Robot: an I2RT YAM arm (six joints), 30 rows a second.
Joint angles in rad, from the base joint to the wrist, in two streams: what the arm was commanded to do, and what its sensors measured. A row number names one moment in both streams.
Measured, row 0: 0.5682, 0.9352, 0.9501, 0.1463, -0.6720, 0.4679
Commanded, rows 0 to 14: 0.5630, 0.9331, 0.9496, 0.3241, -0.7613, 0.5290; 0.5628, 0.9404, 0.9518, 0.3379, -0.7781, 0.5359; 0.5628, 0.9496, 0.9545, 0.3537, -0.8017, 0.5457; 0.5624, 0.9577, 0.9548, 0.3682, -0.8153, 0.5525; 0.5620, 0.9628, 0.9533, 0.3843, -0.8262, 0.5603; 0.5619, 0.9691, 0.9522, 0.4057, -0.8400, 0.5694; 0.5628, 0.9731, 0.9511, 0.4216, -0.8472, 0.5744; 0.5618, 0.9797, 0.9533, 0.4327, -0.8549, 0.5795; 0.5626, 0.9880, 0.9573, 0.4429, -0.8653, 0.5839; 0.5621, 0.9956, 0.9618, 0.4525, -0.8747, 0.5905; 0.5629, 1.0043, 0.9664, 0.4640, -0.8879, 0.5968; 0.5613, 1.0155, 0.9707, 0.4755, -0.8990, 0.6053; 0.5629, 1.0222, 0.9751, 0.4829, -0.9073, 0.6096; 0.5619, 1.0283, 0.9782, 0.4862, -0.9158, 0.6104; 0.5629, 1.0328, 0.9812, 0.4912, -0.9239, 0.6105
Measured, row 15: 0.5667, 1.0229, 0.9489, 0.3840, -0.8860, 0.5835
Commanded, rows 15 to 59: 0.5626, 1.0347, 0.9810, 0.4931, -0.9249, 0.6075; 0.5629, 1.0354, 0.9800, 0.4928, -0.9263, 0.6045; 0.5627, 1.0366, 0.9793, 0.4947, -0.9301, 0.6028; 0.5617, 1.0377, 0.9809, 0.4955, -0.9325, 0.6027; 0.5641, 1.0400, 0.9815, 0.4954, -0.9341, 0.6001; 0.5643, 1.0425, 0.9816, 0.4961, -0.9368, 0.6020; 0.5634, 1.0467, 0.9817, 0.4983, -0.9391, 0.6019; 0.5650, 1.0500, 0.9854, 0.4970, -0.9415, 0.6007; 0.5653, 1.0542, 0.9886, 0.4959, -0.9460, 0.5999; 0.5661, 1.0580, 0.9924, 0.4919, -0.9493, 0.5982; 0.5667, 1.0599, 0.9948, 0.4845, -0.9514, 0.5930; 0.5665, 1.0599, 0.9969, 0.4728, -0.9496, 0.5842; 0.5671, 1.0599, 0.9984, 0.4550, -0.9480, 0.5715; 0.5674, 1.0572, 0.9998, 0.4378, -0.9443, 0.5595; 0.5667, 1.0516, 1.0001, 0.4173, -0.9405, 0.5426; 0.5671, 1.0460, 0.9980, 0.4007, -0.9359, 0.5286; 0.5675, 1.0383, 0.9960, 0.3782, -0.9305, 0.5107; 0.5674, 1.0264, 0.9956, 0.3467, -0.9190, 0.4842; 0.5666, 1.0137, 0.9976, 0.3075, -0.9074, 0.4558; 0.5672, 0.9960, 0.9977, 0.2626, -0.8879, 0.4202; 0.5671, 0.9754, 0.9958, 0.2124, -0.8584, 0.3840; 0.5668, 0.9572, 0.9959, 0.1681, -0.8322, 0.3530; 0.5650, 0.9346, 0.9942, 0.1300, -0.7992, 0.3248; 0.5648, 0.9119, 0.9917, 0.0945, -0.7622, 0.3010; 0.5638, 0.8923, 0.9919, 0.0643, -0.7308, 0.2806; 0.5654, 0.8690, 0.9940, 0.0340, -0.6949, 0.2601; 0.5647, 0.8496, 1.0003, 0.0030, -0.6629, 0.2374; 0.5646, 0.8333, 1.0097, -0.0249, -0.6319, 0.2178; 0.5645, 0.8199, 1.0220, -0.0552, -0.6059, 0.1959; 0.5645, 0.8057, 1.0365, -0.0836, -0.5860, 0.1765; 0.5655, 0.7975, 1.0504, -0.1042, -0.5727, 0.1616; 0.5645, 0.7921, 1.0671, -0.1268, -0.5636, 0.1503; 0.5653, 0.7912, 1.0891, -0.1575, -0.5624, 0.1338; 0.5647, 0.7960, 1.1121, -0.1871, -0.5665, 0.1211; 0.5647, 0.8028, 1.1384, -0.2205, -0.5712, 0.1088; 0.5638, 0.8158, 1.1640, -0.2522, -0.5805, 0.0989; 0.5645, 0.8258, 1.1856, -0.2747, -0.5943, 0.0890; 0.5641, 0.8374, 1.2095, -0.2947, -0.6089, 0.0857; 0.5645, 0.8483, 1.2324, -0.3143, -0.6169, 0.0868; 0.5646, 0.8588, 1.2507, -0.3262, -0.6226, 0.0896; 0.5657, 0.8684, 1.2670, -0.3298, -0.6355, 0.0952; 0.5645, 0.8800, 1.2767, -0.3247, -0.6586, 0.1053; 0.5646, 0.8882, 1.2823, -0.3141, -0.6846, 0.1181; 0.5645, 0.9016, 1.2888, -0.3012, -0.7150, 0.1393; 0.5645, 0.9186, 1.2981, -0.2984, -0.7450, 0.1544
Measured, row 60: 0.5636, 0.8883, 1.2705, -0.2741, -0.6571, 0.1329
